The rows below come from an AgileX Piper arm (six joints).
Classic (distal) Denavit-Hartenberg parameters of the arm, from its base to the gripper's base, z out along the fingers. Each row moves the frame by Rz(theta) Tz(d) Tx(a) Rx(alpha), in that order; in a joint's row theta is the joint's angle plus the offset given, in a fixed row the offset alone. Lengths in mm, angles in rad.
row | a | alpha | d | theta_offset
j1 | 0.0 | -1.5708 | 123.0 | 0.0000
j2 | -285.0 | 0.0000 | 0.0 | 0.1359
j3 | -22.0 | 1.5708 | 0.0 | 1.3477
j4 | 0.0 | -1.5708 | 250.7 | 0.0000
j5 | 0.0 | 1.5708 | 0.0 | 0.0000
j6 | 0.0 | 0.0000 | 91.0 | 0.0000
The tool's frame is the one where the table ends.
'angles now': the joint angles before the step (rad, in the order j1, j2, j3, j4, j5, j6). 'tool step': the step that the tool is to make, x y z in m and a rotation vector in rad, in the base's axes. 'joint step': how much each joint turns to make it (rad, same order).
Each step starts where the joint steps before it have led.
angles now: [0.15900 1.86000 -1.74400 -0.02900 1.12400 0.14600]
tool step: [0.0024 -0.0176 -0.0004 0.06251 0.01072 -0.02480]
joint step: [-0.05996 0.00114 -0.00023 0.07998 0.00209 -0.04096]
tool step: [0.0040 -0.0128 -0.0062 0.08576 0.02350 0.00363]
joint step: [-0.05504 0.01677 0.00051 0.11403 0.00673 -0.06807]
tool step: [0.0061 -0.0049 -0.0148 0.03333 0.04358 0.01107]
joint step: [-0.02209 0.03702 -0.00025 0.04802 0.01223 -0.03706]
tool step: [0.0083 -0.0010 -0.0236 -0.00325 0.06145 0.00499]
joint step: [-0.00292 0.05591 0.00011 -0.00003 0.00697 -0.00692]
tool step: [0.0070 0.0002 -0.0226 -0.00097 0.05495 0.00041]
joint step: [0.00013 0.05309 -0.00018 -0.00004 0.00207 0.00016]
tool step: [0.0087 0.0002 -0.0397 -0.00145 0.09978 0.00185]
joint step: [-0.00009 0.09126 -0.00009 0.00004 0.00884 -0.00013]
